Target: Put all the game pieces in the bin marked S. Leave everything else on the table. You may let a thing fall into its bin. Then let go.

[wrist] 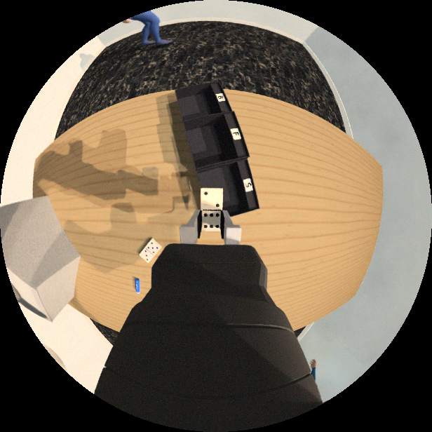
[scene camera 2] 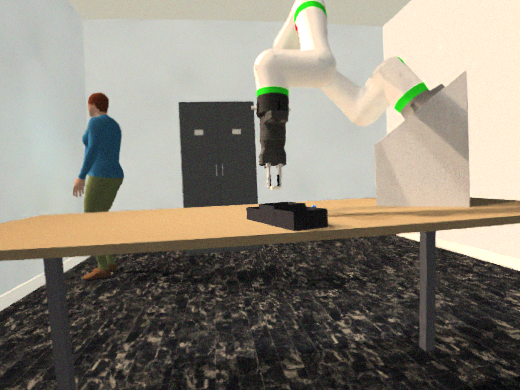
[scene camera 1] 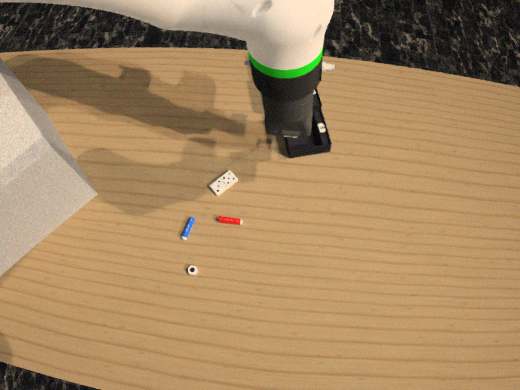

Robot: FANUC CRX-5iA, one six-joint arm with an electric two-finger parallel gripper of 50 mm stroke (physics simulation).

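Frame: origin at the arm's base, x up, y left, z back, level; centimetres.
Seen in the pictures: gripper, fingertip midpoint: [scene camera 2: 274, 187] [scene camera 1: 290, 129]; arm's base, link origin: [scene camera 2: 425, 114].
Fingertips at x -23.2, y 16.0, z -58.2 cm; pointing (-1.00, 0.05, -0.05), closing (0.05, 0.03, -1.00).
Observation:
Pixels of each thing's middle, then the offset from my fingertips to it. Level surfaces: height alone.
- bin marked S, body centre: [scene camera 1: 296, 97] [scene camera 2: 281, 213] dx -6.1, dy +11.6, dz -0.2 cm
- second white domino, body centre: [scene camera 1: 223, 182] dx -8.0, dy -8.8, dz +11.6 cm
- blue cylinder, body centre: [scene camera 1: 188, 228] dx -7.9, dy -18.8, dz +16.7 cm
- red cylinder, body centre: [scene camera 1: 230, 220] dx -7.9, dy -16.1, dz +9.0 cm
- white nut-like piece with a dark centre, body centre: [scene camera 1: 192, 270] dx -8.0, dy -26.5, dz +14.3 cm
- table, surface height: dx -8.4 cm
My gripper [scene camera 2: 274, 181] [wrist: 210, 218] is shut on a white domino with black dots [wrist: 212, 199]. It holds the domino above the table, over or near the near edge of the bin marked S [scene camera 1: 306, 149] [wrist: 254, 196]; the arm hides the fingers in scene camera 1. The part of the S bin's floor that shows has no piece on it; the held domino hides some of it. A second white domino [scene camera 1: 223, 182] [wrist: 150, 250] lies flat on the table.
The bins marked F [wrist: 235, 134] and B [wrist: 220, 98] adjoin the S bin in one black row. A blue cylinder [scene camera 1: 188, 228] [wrist: 137, 285], a red cylinder [scene camera 1: 230, 220] and a white nut-like piece with a dark centre [scene camera 1: 192, 270] lie on the table [scene camera 1: 375, 260]. The grey robot base [scene camera 1: 45, 185] [scene camera 2: 425, 165] stands at one side.

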